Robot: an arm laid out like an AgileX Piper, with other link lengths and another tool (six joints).
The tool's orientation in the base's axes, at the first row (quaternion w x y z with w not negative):
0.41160 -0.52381 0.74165 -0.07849
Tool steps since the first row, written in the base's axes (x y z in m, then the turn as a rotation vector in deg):
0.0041 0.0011 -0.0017 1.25 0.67 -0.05
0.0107 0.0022 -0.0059 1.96 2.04 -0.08
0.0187 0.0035 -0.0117 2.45 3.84 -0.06
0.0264 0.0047 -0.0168 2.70 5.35 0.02
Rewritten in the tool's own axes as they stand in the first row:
-0.0005 -0.0015 0.0043 -0.68 -0.57 1.11
0.0001 -0.0034 0.0119 -1.89 -0.46 2.05
0.0011 -0.0054 0.0216 -3.48 -0.03 2.94
0.0020 -0.0075 0.0307 -4.82 0.41 3.54

